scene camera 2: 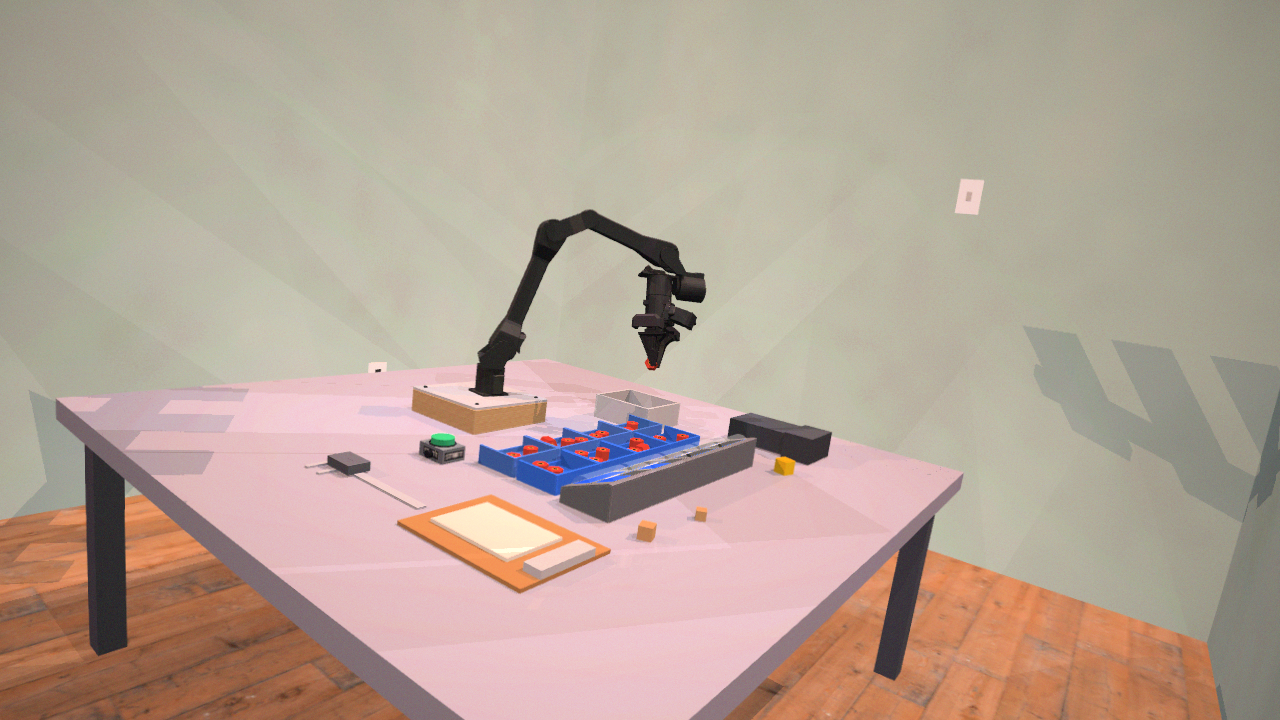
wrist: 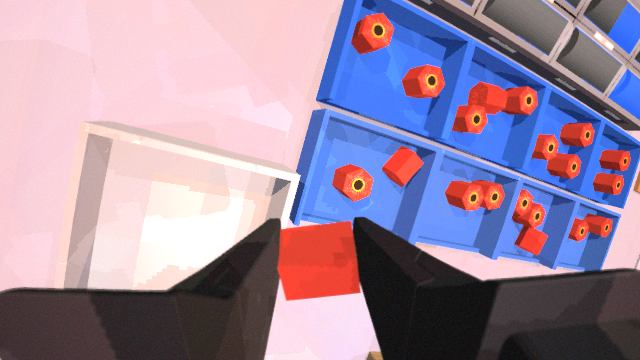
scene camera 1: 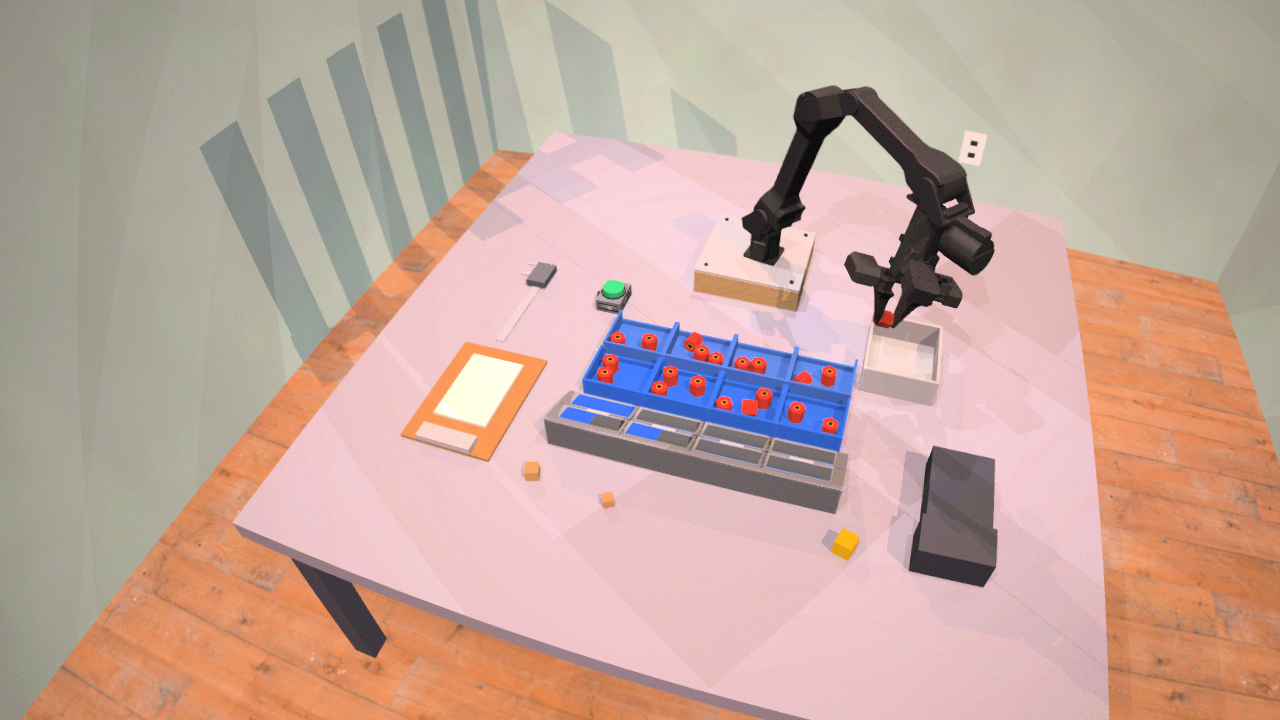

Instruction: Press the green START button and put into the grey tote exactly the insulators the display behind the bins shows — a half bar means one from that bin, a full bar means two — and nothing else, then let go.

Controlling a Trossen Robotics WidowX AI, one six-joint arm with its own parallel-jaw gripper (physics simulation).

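Gripper [scene camera 1: 883, 324], also [scene camera 2: 655, 367] and [wrist: 317, 229]. Dark box [scene camera 1: 954, 540], also [scene camera 2: 804, 444]. Grey tote [scene camera 2: 616, 406], also [wrist: 144, 210]. Grey tool [scene camera 2: 349, 463]. Grey display bar [scene camera 1: 757, 480].
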